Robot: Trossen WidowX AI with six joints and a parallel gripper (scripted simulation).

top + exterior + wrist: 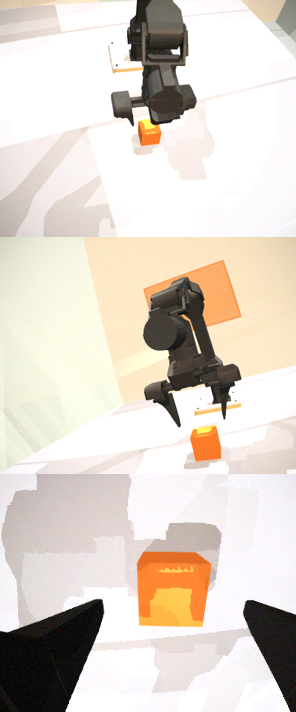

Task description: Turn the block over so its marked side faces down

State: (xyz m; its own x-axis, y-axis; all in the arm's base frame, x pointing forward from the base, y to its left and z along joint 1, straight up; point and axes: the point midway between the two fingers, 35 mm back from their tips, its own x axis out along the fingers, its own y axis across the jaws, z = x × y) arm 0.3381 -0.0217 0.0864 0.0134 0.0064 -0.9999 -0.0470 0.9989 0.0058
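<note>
Now: gripper tip 10 mm past the orange block and 40 mm above it.
</note>
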